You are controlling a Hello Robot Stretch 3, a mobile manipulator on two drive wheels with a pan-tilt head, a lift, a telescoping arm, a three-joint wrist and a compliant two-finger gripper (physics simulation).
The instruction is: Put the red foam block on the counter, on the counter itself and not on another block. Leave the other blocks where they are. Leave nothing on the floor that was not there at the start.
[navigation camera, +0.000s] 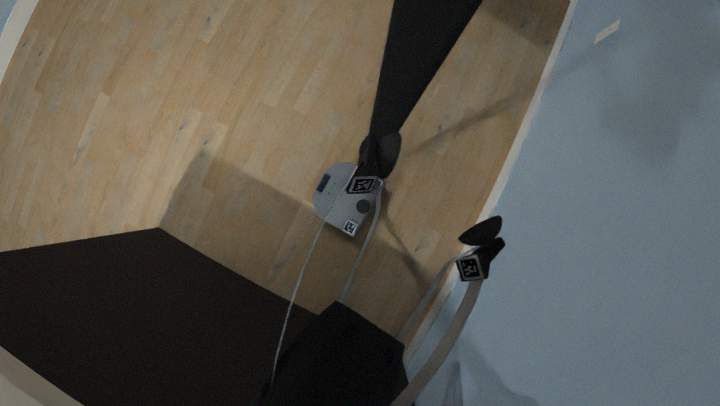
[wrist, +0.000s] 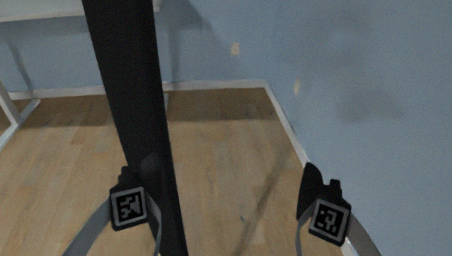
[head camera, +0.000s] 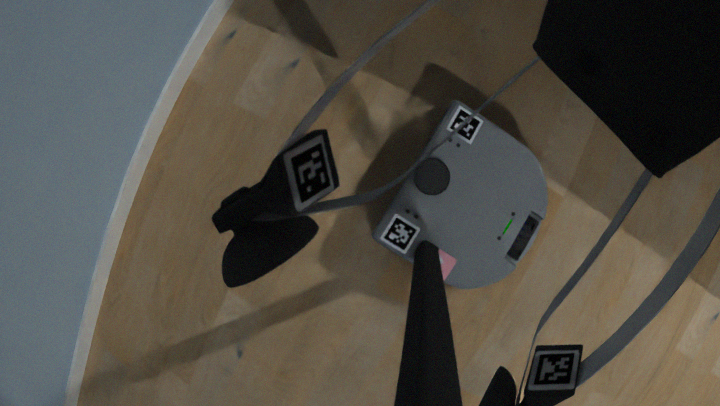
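Seen in the pictures: gripper, fingertip midpoint: (navigation camera: 442, 179) (head camera: 358, 364); robot's base at its link origin: (navigation camera: 361, 204) (head camera: 432, 177).
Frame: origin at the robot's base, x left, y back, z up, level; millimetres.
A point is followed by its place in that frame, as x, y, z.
Observation:
The red foam block does not show in the head, navigation or wrist view. My gripper (head camera: 385, 320) @[78, -7, 1074] (navigation camera: 434, 190) @[78, -7, 1074] (wrist: 230, 177) @[78, -7, 1074] is open, with its fingers wide apart and no block between them. It hangs above the floor beside my mast (head camera: 428, 332) @[117, 53, 817] (navigation camera: 413, 60) @[117, 63, 1133] (wrist: 132, 65). In the wrist view its left finger overlaps the mast. The counter's dark side (navigation camera: 126, 302) @[-783, 628, 566] shows at the lower left of the navigation view, with a strip of its pale top edge at the corner. The gripper points away from it. The other blocks do not show.
My grey base (head camera: 489, 181) @[-58, 105, 160] (navigation camera: 337, 201) @[-45, 126, 160] stands on the wooden floor (head camera: 282, 342) @[549, -93, 1] (navigation camera: 151, 100) @[-103, 1580, 0] (wrist: 215, 150). A blue wall (head camera: 65, 151) @[338, -691, 425] (navigation camera: 630, 277) @[212, -697, 815] (wrist: 390, 65) stands close by one finger. A pale table (wrist: 45, 12) with white legs stands at the wrist view's left.

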